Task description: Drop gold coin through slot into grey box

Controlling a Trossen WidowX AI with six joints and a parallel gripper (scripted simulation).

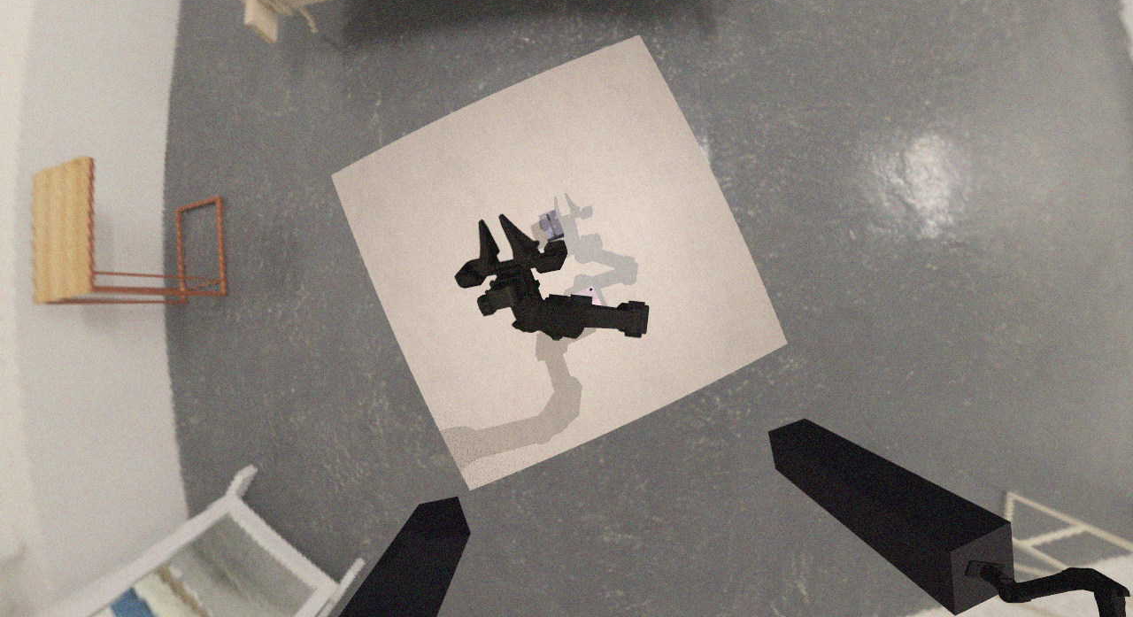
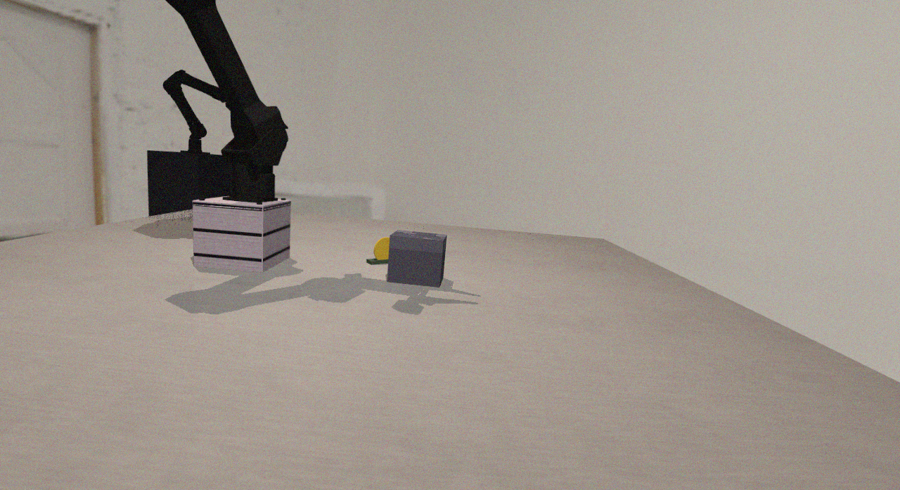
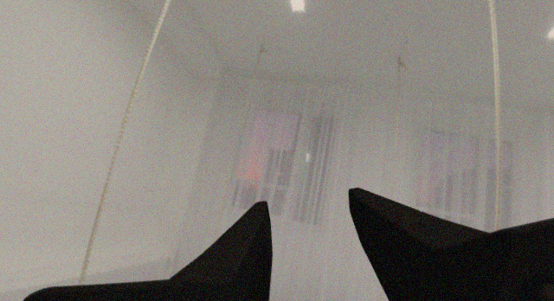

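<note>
The gold coin lies 10 mm ahead of my gripper tip, 10 mm to the right of it and 720 mm below it.
</note>
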